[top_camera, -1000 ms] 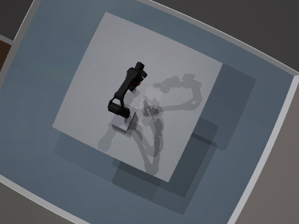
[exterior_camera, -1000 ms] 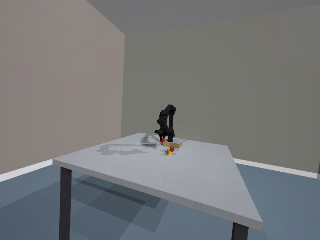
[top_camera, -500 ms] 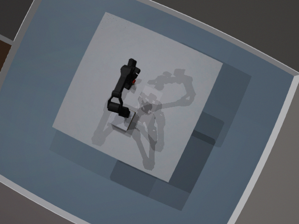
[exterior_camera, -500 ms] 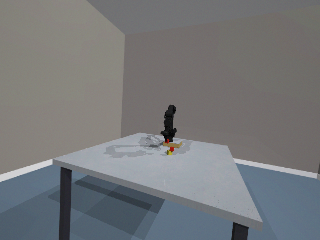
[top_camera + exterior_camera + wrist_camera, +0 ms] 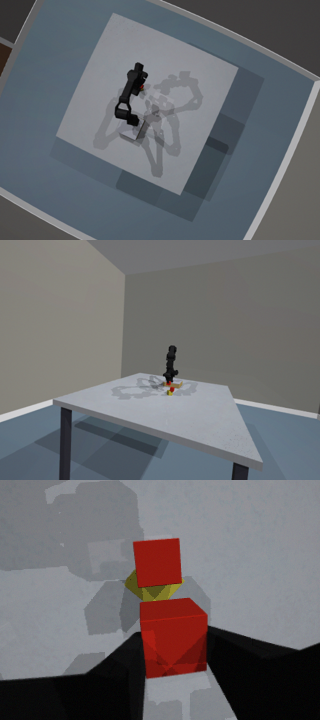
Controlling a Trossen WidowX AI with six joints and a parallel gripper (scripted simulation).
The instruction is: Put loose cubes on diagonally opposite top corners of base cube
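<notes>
The yellow base cube is 9 cm below my gripper tip and 2 cm to the left of it.
</notes>
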